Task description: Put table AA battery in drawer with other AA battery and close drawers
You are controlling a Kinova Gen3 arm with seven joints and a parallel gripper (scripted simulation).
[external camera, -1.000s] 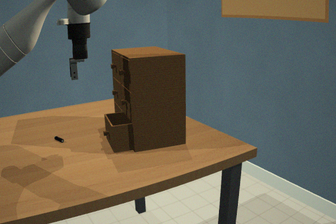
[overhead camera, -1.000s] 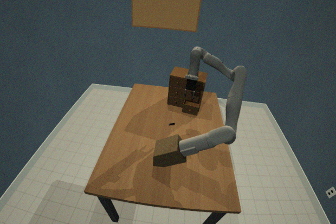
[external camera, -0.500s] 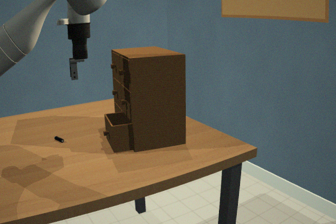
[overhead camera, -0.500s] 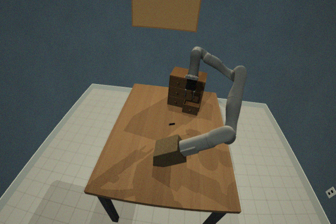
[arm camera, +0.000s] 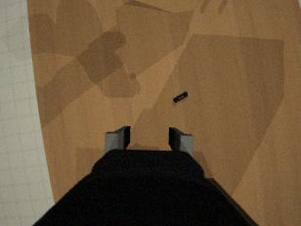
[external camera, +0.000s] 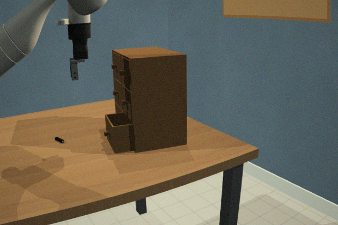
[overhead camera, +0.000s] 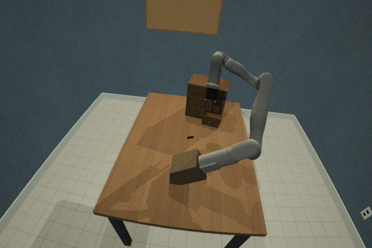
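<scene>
Now: hand 260 mm above the black AA battery, 110 mm to the right of it and 50 mm past it.
</scene>
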